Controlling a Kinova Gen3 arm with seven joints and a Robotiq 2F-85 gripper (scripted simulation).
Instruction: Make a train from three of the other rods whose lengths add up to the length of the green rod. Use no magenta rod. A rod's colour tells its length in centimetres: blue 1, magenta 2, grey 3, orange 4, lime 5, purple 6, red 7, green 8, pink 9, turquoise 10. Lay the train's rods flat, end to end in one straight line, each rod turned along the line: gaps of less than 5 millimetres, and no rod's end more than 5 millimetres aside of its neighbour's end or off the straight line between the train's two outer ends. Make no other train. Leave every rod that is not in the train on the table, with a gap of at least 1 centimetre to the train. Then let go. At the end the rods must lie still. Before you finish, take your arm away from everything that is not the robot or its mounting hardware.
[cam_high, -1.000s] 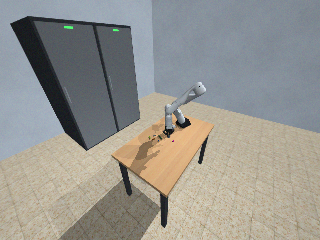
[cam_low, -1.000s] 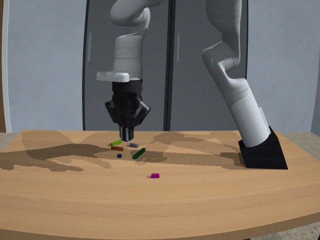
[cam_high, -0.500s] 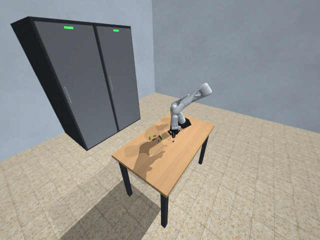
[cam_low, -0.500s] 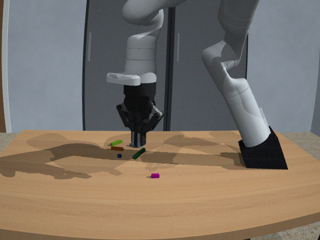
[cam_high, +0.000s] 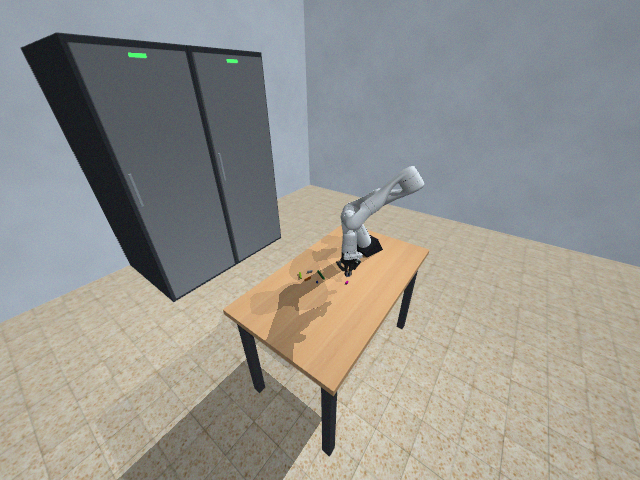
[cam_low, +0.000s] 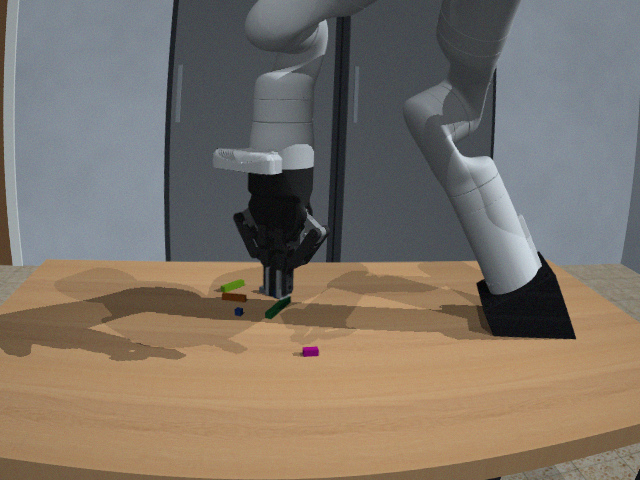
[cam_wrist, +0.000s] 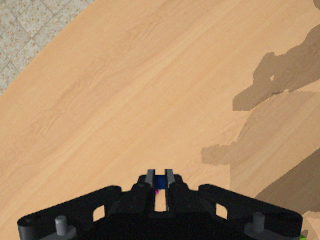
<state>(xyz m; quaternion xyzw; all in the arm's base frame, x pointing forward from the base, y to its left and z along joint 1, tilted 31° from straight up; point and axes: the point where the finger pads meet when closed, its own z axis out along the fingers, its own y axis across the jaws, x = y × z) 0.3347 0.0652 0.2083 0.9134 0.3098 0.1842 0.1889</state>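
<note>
My gripper is now 50 mm past the magenta rod, 20 mm to the left of it and 110 mm above it. The rest, counted from my hand: grey rod: 70 mm behind, 250 mm to the right, 110 mm below; then orange rod: 240 mm to the right, 110 mm below; then green rod: 60 mm behind, 180 mm to the right, 110 mm below.
</note>
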